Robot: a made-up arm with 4 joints.
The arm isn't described. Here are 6 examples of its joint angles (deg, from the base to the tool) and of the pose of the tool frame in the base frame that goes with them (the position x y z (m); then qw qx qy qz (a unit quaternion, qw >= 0)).
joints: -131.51 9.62 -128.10 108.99
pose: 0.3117 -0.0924 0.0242 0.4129 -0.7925 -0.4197 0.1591
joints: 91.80 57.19 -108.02 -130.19
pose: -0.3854 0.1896 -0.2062 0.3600 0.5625 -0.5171 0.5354
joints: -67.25 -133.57 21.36 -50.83
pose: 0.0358 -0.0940 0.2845 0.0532 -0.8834 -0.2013 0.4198
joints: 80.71 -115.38 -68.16 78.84
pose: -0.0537 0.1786 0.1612 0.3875 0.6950 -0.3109 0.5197
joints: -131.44 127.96 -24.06 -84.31
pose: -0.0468 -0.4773 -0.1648 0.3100 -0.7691 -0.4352 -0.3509
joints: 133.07 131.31 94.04 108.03
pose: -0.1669 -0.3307 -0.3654 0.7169 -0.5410 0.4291 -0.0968
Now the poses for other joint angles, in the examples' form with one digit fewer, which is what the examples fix.
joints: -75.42 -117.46 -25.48 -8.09
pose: 0.002 -0.215 0.058 0.503 -0.757 -0.367 0.197
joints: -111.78 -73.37 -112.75 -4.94
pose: -0.263 -0.297 0.052 0.656 -0.733 0.132 0.117
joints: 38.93 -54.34 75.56 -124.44
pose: 0.027 -0.448 0.116 0.326 -0.591 0.278 0.683
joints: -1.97 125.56 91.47 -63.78
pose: 0.360 0.396 -0.056 0.614 0.364 -0.600 -0.362
